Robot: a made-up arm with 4 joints. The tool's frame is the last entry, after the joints.
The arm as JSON. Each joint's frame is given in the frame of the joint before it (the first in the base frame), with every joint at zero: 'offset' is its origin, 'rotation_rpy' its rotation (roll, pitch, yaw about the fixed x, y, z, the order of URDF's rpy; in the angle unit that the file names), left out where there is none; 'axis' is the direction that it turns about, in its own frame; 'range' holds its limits. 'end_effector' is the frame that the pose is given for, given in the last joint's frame.
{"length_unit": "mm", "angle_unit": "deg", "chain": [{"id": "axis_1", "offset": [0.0, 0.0, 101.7], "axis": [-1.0, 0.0, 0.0], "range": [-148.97, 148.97]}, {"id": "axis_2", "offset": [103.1, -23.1, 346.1], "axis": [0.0, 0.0, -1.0], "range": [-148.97, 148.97]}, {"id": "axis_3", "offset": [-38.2, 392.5, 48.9], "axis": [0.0, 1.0, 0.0], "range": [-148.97, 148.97]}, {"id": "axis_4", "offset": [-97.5, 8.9, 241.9], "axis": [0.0, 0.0, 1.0], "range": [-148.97, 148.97]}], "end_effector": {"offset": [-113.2, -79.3, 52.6]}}
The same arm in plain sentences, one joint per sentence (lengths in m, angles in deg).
The arm has four revolute joints in a row. What follows holds with every joint at zero, and every direction is one of the base frame's.
Joint 1 sits 0.1017 m along +z from the base frame's origin and turns about -x, from -148.97 to 148.97 deg.
Joint 2 sits 0.1031 m along +x and 0.0231 m along -y and 0.3461 m along +z from joint 1 and turns about -z, from -148.97 to 148.97 deg.
Joint 3 sits 0.0382 m along -x and 0.3925 m along +y and 0.0489 m along +z from joint 2 and turns about +y, from -148.97 to 148.97 deg.
Joint 4 sits 0.0975 m along -x and 0.0089 m along +y and 0.2419 m along +z from joint 3 and turns about +z, from -148.97 to 148.97 deg.
The tool frame, which is the frame that the pose is given for, sits 0.1132 m along -x and 0.0793 m along -y and 0.0526 m along +z from joint 4; its axes are parallel to the base frame's.

